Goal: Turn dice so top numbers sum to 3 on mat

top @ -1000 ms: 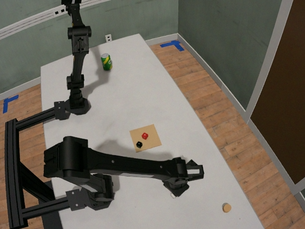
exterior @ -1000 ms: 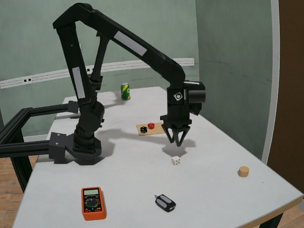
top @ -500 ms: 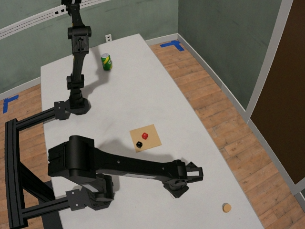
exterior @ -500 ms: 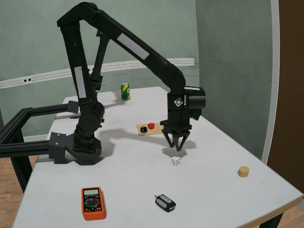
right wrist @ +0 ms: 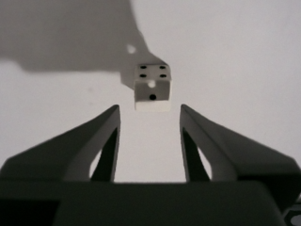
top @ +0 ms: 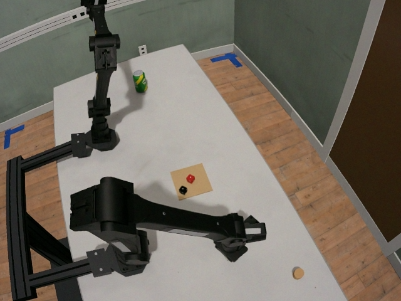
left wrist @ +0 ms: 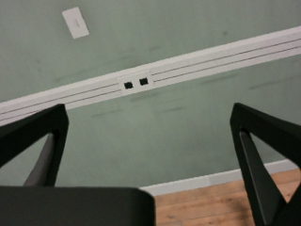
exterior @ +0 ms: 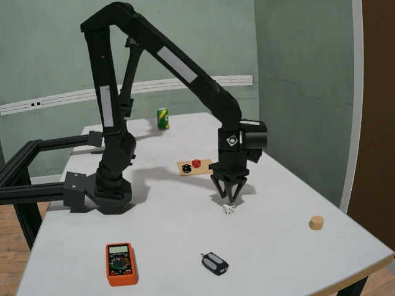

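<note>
The red die is 370 mm to the left of my right hand, 30 mm below it and 20 mm behind it. Round my right hand: black device: 230 mm to the right, 100 mm behind, 30 mm below; then tan mat: 360 mm to the left, 50 mm below, 20 mm behind; then cork cylinder: 210 mm ahead, 180 mm to the right, 40 mm below.
</note>
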